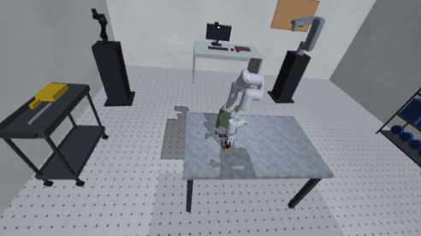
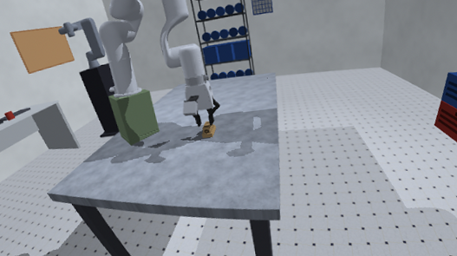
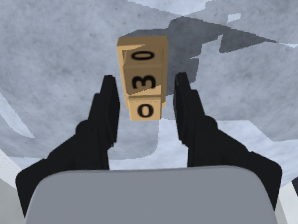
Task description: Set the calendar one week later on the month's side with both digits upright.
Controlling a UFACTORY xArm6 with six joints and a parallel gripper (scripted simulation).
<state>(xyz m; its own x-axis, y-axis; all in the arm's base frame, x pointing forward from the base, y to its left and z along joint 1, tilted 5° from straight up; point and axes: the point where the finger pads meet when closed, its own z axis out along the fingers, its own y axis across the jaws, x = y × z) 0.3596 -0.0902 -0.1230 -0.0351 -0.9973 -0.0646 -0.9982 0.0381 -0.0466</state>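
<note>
The tray lies 60 mm below my hand and 20 mm to the left of it.
</note>
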